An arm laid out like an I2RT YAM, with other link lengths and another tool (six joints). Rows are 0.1 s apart.
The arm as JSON. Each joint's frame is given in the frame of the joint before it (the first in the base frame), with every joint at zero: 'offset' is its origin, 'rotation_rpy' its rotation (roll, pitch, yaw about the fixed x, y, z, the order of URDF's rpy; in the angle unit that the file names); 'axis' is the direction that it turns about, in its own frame. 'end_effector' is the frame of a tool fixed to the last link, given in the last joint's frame.
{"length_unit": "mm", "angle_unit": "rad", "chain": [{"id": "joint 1", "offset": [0.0, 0.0, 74.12], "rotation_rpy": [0.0, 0.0, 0.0], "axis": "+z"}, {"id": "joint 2", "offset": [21.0, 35.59, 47.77], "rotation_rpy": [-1.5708, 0.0, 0.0], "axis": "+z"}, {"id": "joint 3", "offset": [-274.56, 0.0, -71.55], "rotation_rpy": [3.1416, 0.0, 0.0], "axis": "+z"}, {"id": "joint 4", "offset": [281.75, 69.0, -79.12], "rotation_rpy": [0.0, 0.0, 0.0], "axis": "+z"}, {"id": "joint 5", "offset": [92.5, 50.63, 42.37], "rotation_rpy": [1.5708, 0.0, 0.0], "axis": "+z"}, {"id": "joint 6", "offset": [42.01, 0.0, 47.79], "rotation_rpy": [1.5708, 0.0, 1.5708], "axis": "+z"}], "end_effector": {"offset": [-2.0, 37.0, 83.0], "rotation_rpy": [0.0, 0.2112, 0.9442]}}
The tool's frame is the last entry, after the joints.
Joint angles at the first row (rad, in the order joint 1, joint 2, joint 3, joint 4, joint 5, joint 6):
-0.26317 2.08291 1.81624 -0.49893 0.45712 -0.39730
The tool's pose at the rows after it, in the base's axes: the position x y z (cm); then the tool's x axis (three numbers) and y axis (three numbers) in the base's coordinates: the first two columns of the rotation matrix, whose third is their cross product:
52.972 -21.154 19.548 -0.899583 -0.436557 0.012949 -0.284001 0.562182 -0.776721
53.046 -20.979 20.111 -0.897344 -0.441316 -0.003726 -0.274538 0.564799 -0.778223
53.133 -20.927 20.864 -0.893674 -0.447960 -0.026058 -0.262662 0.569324 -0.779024
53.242 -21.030 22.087 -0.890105 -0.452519 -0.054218 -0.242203 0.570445 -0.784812
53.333 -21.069 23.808 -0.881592 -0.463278 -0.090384 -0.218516 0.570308 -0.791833
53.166 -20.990 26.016 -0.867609 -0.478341 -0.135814 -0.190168 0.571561 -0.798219
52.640 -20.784 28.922 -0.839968 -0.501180 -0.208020 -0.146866 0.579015 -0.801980
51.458 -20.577 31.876 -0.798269 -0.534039 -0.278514 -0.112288 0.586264 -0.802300
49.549 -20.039 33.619 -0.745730 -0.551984 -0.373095 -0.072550 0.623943 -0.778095
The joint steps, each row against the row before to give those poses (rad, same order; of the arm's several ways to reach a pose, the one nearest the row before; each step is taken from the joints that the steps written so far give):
-0.00190 -0.00550 0.00039 -0.00001 -0.00143 0.00153
0.00133 -0.00942 0.00227 0.00041 -0.00921 0.00450
-0.00202 -0.01040 0.00653 -0.00078 -0.01621 0.00394
-0.00410 -0.01312 0.01325 0.00078 -0.01425 0.00230
-0.00444 -0.01968 0.01701 -0.00001 -0.02181 0.00000
-0.00550 -0.03345 0.01107 0.00002 -0.03037 0.00134
-0.01039 -0.05774 -0.00669 0.01443 -0.05360 0.00814
-0.01823 -0.07820 -0.03160 0.02063 -0.07361 0.00125
-0.02599 -0.10662 -0.09729 0.04772 -0.09843 0.03784

